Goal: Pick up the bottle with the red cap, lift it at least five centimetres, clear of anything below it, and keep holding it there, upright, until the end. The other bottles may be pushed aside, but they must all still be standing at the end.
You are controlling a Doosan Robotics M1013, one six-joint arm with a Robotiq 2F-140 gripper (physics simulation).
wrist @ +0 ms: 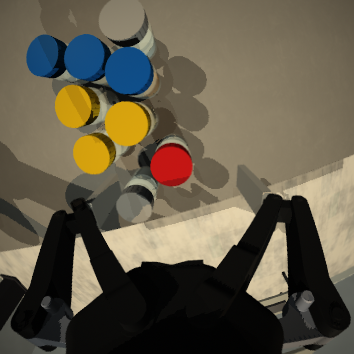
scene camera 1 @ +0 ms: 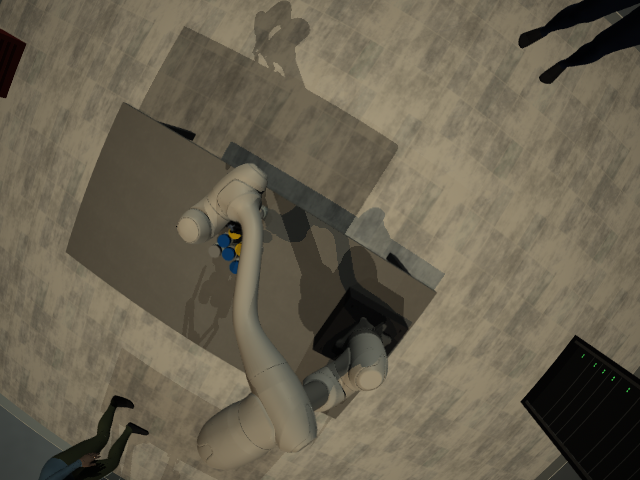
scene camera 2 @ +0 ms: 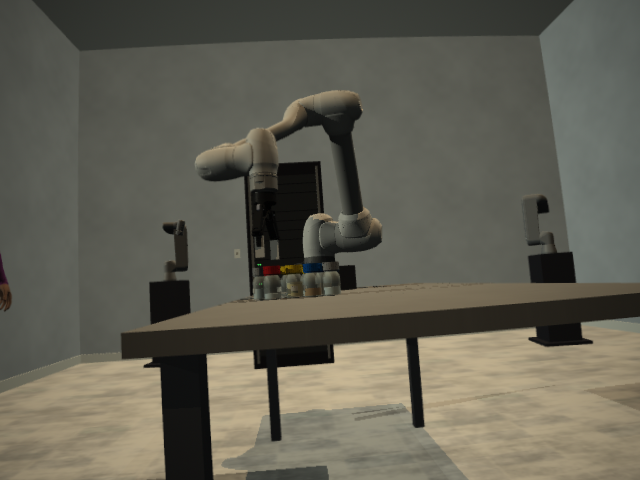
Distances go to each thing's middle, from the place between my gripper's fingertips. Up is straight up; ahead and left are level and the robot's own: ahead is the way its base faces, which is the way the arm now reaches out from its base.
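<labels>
White-capped bottle [wrist: 135, 203], from my hand: 80 mm below, 70 mm behind, 50 mm to the right. Red-capped bottle [wrist: 170, 165], from my hand: 80 mm below, 10 mm behind, 10 mm to the left.
</labels>
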